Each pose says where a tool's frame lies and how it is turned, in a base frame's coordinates. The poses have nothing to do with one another.
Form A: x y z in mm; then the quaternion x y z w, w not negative.
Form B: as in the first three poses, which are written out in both.
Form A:
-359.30 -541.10 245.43 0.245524 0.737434 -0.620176 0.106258
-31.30 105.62 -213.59 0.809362 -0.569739 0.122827 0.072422
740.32 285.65 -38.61 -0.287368 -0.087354 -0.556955 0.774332
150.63 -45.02 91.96 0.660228 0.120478 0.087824 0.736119
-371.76 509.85 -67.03 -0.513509 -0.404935 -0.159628 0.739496
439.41 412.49 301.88 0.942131 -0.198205 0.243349 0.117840
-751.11 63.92 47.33 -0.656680 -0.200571 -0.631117 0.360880
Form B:
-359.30 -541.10 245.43 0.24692 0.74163 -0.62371 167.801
-31.30 105.62 -213.59 0.81149 -0.57124 0.12315 171.694
740.32 285.65 -38.61 -0.45414 -0.13805 -0.88017 78.511
150.63 -45.02 91.96 0.97544 0.17800 0.12975 85.196
-371.76 509.85 -67.03 -0.76283 -0.60154 -0.23713 84.623
439.41 412.49 301.88 0.94874 -0.19960 0.24506 166.465
-751.11 63.92 47.33 -0.70413 -0.21506 -0.67672 137.692

